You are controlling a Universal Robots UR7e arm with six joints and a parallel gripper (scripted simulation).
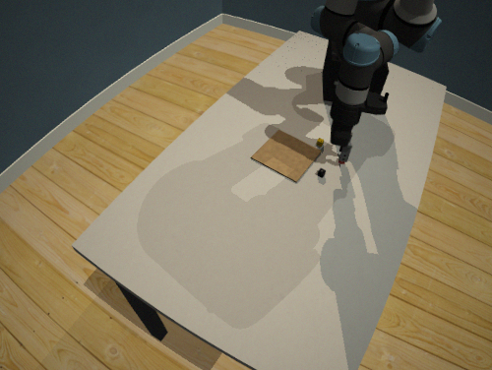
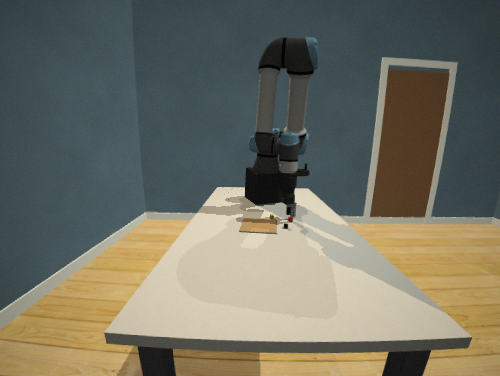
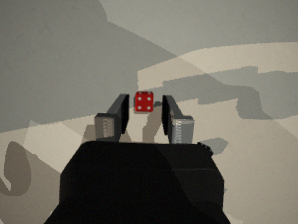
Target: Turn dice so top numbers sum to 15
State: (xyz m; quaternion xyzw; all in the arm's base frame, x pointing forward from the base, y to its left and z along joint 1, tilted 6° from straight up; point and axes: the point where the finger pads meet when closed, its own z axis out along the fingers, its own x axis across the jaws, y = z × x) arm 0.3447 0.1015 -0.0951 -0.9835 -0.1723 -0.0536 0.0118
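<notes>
The red die is 3 cm below my hand. The rest, counted from my hand: black die (8 cm ahead, 3 cm to the right, 3 cm below); then yellow die (3 cm behind, 8 cm to the right, 3 cm below); then brown mat (6 cm ahead, 14 cm to the right, 4 cm below).
</notes>
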